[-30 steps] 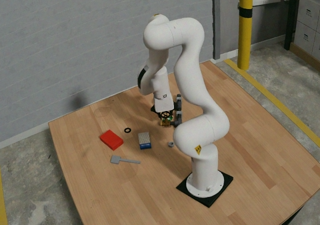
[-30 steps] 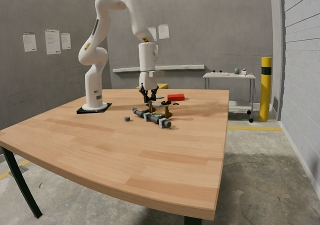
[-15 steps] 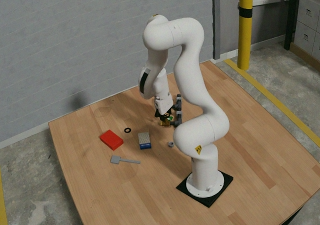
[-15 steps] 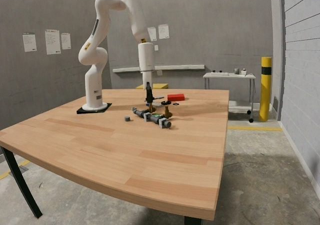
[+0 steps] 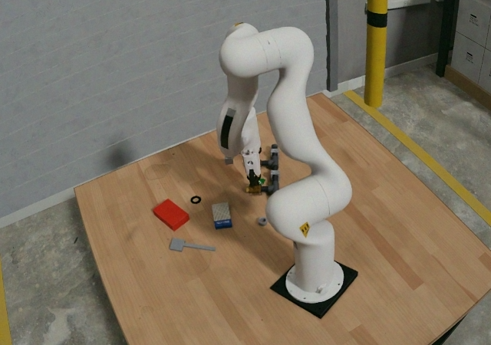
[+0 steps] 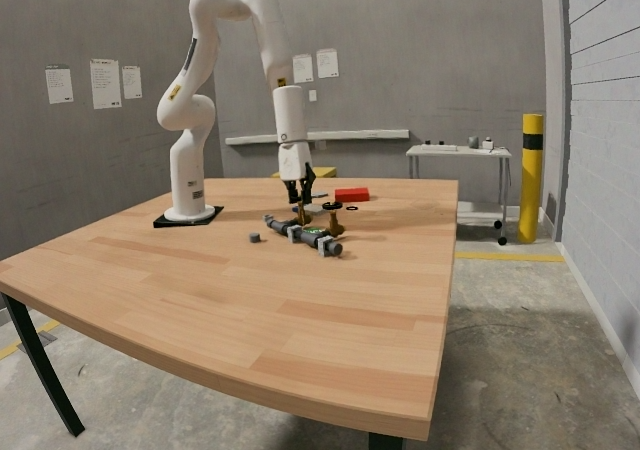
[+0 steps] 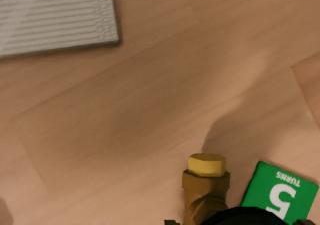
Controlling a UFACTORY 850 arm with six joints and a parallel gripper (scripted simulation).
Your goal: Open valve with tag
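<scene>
The green tag lies 5 cm ahead of my hand, 3 cm to the right of it and 9 cm below it. From my hand the other things lie so: red block: 33 cm to the left, 8 cm below; then grey paddle-shaped tool: 16 cm behind, 30 cm to the left, 9 cm below; then blue-and-grey box: 7 cm behind, 15 cm to the left, 8 cm below.
</scene>
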